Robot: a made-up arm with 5 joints.
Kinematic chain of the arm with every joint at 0, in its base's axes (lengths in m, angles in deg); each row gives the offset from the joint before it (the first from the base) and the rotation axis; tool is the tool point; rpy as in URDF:
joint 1: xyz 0 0 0.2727 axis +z
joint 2: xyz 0 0 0 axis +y
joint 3: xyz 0.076 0 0.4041 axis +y
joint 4: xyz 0.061 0 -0.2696 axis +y
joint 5: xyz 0.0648 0 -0.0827 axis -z
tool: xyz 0 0 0 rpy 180 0 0
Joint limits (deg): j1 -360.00..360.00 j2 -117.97..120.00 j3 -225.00..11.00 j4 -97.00..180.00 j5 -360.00..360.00
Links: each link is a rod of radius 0.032 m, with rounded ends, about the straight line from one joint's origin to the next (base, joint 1, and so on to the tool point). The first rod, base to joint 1, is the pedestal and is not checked.
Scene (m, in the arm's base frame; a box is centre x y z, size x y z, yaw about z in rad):
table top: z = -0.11
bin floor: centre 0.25 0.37 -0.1 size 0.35 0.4 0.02 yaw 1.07
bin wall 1: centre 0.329 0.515 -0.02 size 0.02 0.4 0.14 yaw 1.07
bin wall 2: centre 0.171 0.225 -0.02 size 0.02 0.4 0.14 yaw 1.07
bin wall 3: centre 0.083 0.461 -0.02 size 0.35 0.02 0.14 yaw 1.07
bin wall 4: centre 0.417 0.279 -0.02 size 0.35 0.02 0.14 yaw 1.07
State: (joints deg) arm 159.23 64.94 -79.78 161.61 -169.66
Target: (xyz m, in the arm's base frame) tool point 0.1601 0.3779 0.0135
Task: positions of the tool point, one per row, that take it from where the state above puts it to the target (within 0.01 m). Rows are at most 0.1 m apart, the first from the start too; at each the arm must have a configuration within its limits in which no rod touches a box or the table.
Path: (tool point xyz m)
1: -0.3521 0.2370 0.1655
2: -0.2873 0.3093 0.1673
3: -0.2082 0.3646 0.1691
4: -0.1189 0.4002 0.1709
5: -0.0245 0.4144 0.1727
6: 0.0702 0.4068 0.1745
7: 0.1601 0.3779 0.1763
8: 0.1630 0.3848 0.0956
9: 0.1601 0.3779 0.0135

